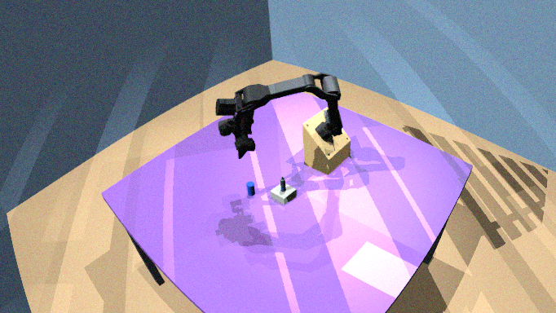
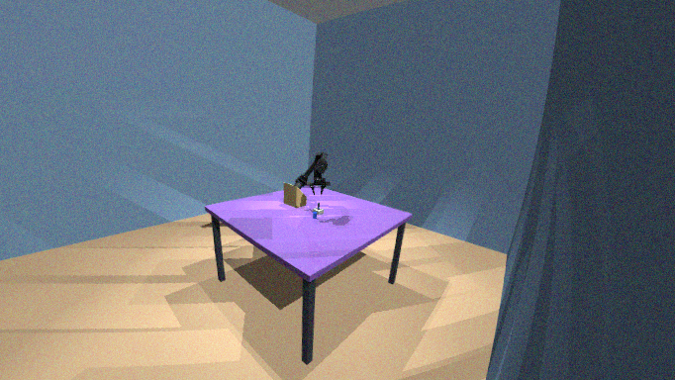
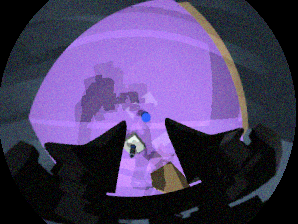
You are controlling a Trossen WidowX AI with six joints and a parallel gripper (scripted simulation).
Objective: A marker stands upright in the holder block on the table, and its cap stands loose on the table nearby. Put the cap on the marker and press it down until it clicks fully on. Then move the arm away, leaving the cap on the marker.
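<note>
The blue marker cap is 3 cm behind my gripper tip, 1 cm to the left of it and 17 cm below it. Also, from my gripper tip: holder block 8 cm behind, 12 cm to the left, 18 cm below.
</note>
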